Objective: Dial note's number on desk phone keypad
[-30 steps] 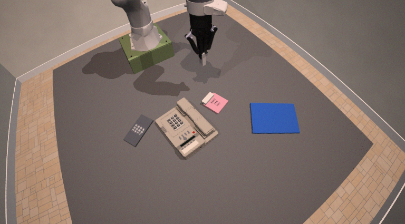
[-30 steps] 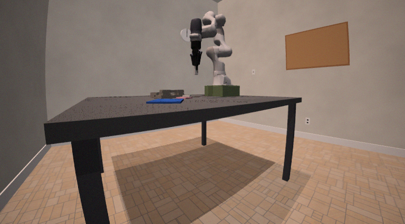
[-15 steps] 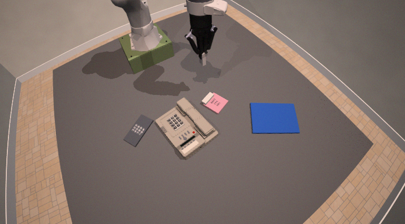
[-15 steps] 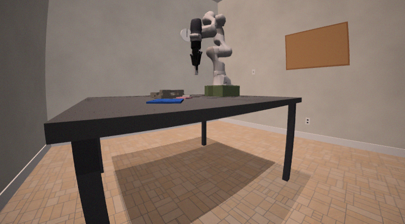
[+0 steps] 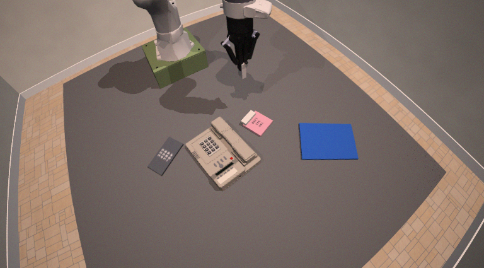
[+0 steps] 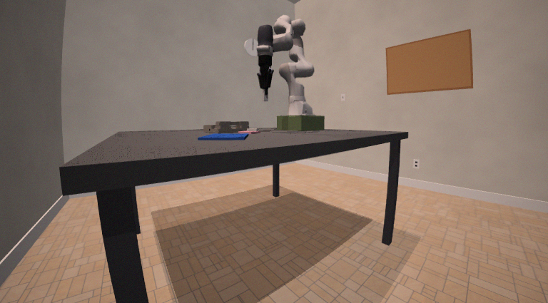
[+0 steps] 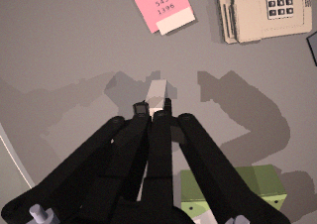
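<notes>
The handset is 13 cm ahead of my hand, 12 cm to the right of it and 16 cm below it. Also, from my hand: pink note 10 cm ahead, 20 cm below; blue mat 31 cm ahead, 19 cm to the left, 20 cm below.
</notes>
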